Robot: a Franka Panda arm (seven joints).
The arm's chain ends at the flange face. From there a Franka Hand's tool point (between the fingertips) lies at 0.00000 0.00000 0.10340 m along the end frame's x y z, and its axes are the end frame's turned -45 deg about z.
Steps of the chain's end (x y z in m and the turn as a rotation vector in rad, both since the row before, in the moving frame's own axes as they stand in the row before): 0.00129 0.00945 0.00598 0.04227 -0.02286 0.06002; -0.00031 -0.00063 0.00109 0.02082 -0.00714 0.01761; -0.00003 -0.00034 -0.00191 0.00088 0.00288 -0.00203; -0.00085 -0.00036 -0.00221 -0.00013 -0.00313 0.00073; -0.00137 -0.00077 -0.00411 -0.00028 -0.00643 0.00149; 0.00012 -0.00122 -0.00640 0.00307 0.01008 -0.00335; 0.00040 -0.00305 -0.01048 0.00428 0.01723 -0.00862
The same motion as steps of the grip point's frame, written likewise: -0.00421 0.00288 0.00586 0.04605 0.01372 0.06002; 0.00124 -0.00270 0.00106 0.01977 0.00967 0.01761; 0.00049 -0.00012 -0.00191 -0.00141 0.00266 -0.00203; -0.00058 -0.00108 -0.00221 0.00212 -0.00231 0.00073; -0.00091 -0.00196 -0.00411 0.00435 -0.00474 0.00149; 0.00191 -0.00027 -0.00641 -0.00496 0.00930 -0.00335; 0.00402 -0.00093 -0.01050 -0.00916 0.01521 -0.00862
